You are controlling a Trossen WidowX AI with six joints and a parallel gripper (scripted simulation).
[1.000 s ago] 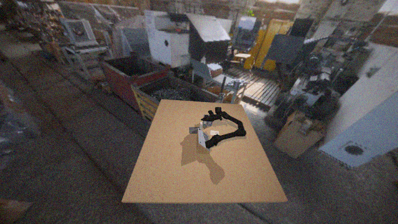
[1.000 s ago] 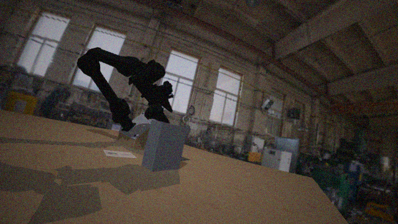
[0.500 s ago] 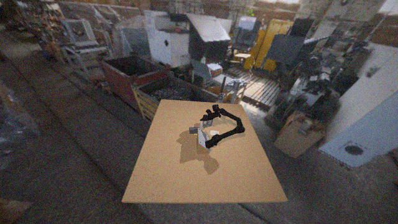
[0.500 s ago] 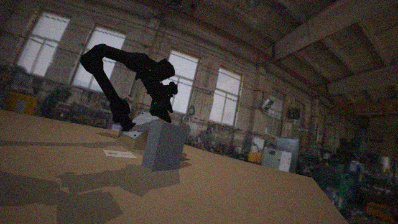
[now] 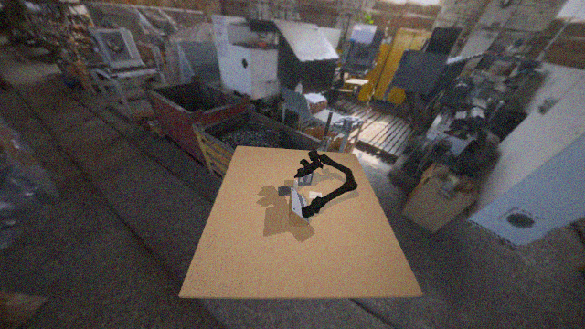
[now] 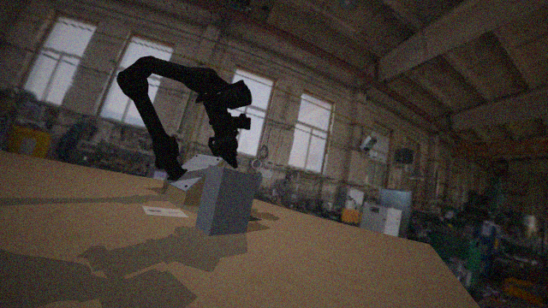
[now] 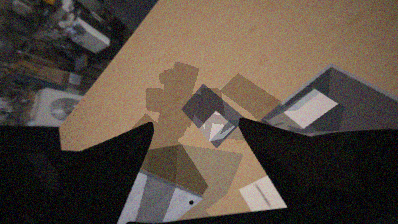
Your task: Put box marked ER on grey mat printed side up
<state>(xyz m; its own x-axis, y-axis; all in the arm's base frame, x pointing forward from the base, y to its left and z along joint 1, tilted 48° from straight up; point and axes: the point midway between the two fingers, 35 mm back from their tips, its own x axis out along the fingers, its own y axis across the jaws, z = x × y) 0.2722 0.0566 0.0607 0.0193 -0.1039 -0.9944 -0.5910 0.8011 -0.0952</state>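
Right now my gripper tip is 17 cm above the grey mat and 6 cm to the right of it. From my gripper tip the other things lie so: paper 17 cm to the right, 17 cm below, 6 cm behind.
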